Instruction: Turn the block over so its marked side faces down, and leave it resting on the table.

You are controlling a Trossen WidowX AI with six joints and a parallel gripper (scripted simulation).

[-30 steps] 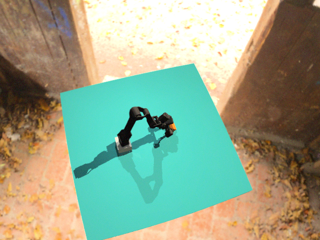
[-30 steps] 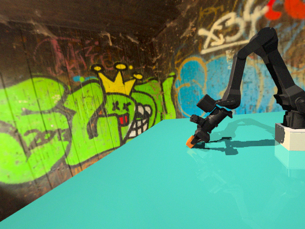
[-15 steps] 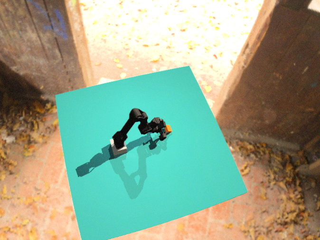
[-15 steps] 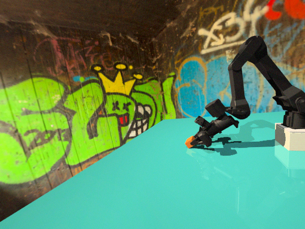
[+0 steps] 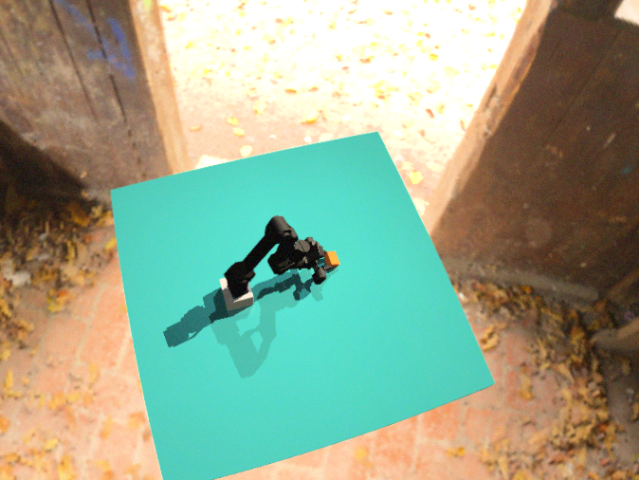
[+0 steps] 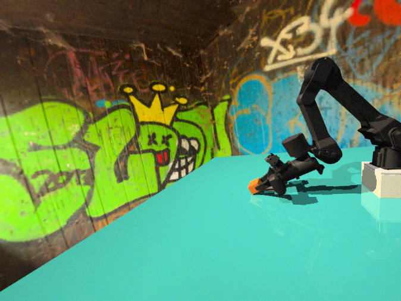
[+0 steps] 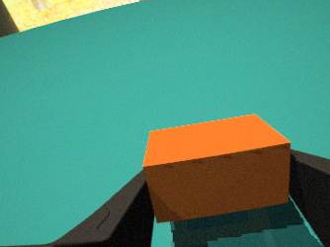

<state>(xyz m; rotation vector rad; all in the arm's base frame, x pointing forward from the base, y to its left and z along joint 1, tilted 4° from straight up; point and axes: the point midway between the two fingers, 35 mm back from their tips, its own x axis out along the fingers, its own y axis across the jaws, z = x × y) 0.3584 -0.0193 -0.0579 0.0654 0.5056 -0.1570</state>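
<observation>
The orange block lies 1 cm below my gripper tip.
</observation>
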